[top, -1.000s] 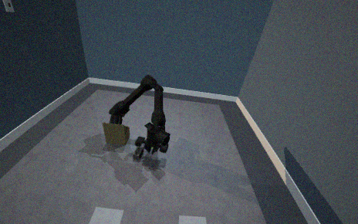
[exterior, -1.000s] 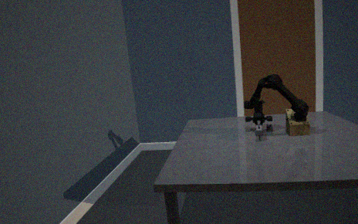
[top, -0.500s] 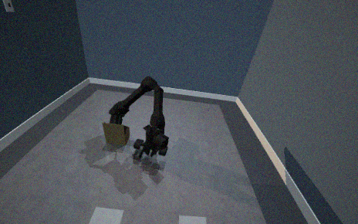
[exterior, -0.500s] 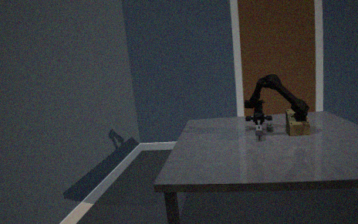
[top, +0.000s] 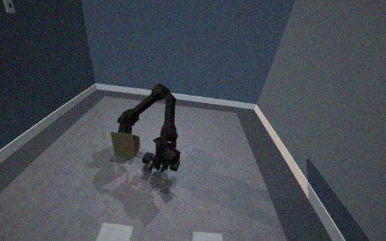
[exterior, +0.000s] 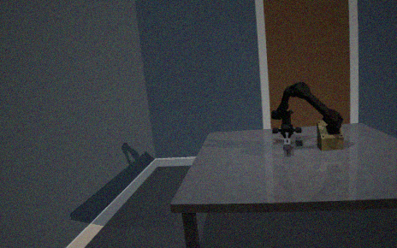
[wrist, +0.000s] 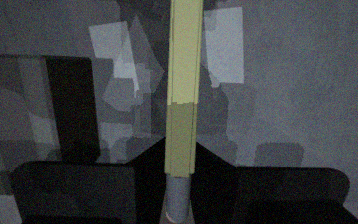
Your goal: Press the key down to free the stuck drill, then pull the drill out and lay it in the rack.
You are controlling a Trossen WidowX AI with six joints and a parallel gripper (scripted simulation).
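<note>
My gripper tip is 40 mm to the right of the drill, 40 mm below it and 10 mm short of it. From my gripper tip the other things lie so: rack 70 mm behind, 30 mm to the left, 10 mm above.
</note>
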